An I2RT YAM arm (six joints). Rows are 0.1 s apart.
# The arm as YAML. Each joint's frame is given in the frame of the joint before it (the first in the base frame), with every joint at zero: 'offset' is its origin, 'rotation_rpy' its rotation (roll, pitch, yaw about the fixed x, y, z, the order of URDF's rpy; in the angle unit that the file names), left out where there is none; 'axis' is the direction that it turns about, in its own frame. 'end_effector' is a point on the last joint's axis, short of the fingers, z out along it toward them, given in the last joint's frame.
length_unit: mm
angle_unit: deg
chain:
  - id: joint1
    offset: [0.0, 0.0, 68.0]
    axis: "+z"
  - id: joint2
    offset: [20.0, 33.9, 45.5]
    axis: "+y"
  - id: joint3
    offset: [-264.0, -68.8, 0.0]
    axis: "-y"
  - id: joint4
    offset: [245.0, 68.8, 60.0]
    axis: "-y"
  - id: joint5
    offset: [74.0, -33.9, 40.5]
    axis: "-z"
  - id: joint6
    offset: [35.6, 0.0, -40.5]
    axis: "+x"
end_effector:
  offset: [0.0, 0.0, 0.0]
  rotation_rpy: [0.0, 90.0, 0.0]
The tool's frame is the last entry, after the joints.
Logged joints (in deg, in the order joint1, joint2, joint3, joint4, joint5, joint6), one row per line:
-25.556 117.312 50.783 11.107 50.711 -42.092
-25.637 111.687 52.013 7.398 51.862 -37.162
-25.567 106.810 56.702 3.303 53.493 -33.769
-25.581 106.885 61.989 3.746 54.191 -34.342
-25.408 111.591 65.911 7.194 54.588 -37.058
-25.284 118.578 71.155 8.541 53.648 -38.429
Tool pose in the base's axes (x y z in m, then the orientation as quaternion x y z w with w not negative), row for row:
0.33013 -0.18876 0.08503 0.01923 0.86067 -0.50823 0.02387
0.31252 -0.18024 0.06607 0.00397 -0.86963 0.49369 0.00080
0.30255 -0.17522 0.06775 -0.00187 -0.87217 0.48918 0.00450
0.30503 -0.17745 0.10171 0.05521 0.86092 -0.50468 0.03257
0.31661 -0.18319 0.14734 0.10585 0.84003 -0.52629 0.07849
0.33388 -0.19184 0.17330 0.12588 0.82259 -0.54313 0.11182
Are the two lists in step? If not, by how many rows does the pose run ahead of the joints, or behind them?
The pose runs 2 rows behind the joints: the pose in row i belongs to the joints in row i - 2.
